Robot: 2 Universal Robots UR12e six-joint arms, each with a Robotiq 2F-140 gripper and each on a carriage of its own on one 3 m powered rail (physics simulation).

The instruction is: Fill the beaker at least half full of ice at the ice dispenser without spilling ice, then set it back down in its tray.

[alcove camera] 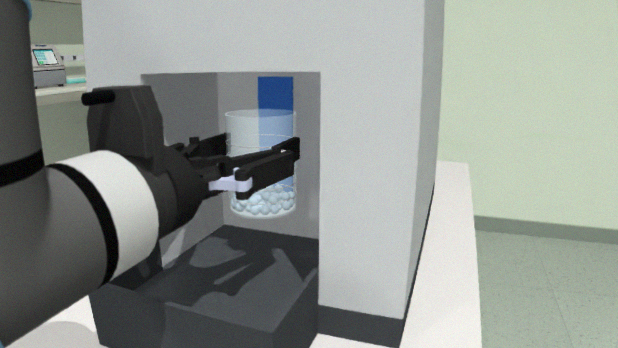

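The clear glass beaker (242, 126) is upright inside the alcove of the grey ice dispenser (370, 150). It is held in the air above the dark base of the alcove. Small pale ice balls (265, 200) lie in its bottom, filling roughly the lowest quarter to third. My left gripper (262, 145) reaches in from the left and is shut on the beaker, with a finger on either side of its wall. The beaker's tray does not show in the alcove view. My right gripper is not in view.
A blue vertical strip (275, 92) is at the back of the alcove, partly behind the beaker. The alcove's side walls stand close around the left gripper. The dark drip base (225, 315) juts forward below. A white counter (452, 240) runs along the right. An instrument with a screen (49, 75) stands far left.
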